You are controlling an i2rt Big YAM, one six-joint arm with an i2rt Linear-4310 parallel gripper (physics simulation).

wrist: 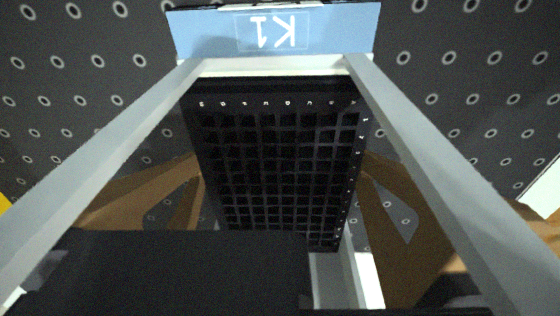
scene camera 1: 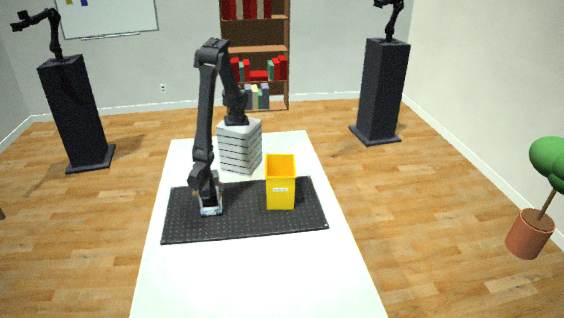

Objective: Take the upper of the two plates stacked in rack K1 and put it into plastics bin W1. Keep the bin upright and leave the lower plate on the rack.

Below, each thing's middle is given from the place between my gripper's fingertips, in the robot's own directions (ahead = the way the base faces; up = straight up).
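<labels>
The white plate point(wrist: 340, 69) is 10 mm below my hand and 20 mm behind it. There's also the black plate point(wrist: 276, 152), again 20 mm behind my hand, but that one's 10 mm above it. And the yellow plastics bin W1 point(scene camera 1: 280, 172) is 320 mm to the left of my hand, 60 mm above it and 20 mm ahead.
</labels>
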